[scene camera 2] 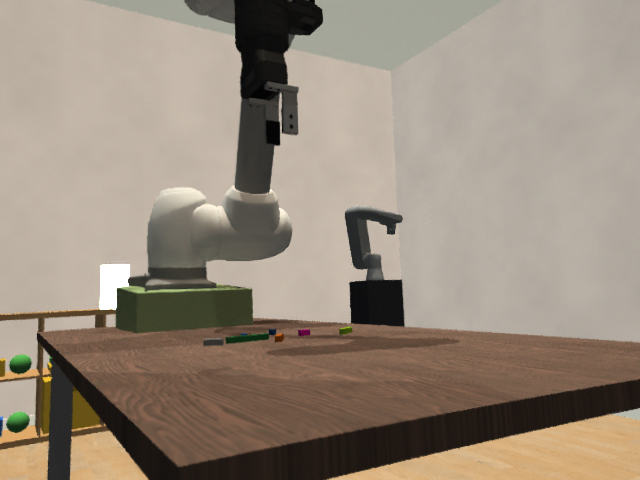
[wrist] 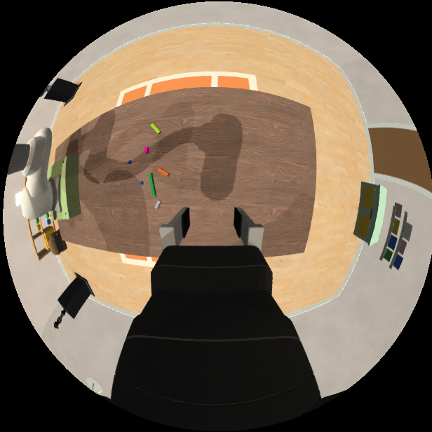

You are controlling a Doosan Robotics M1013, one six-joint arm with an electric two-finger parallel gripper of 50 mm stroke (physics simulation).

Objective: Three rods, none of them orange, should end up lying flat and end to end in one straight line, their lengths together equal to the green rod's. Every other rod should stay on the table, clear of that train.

Labels:
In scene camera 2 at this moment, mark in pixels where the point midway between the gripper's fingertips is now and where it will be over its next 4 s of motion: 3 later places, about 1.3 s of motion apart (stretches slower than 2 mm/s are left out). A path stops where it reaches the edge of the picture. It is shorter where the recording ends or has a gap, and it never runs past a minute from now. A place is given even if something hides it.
My gripper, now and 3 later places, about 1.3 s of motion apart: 281,139; 271,201; 362,259; 272,155

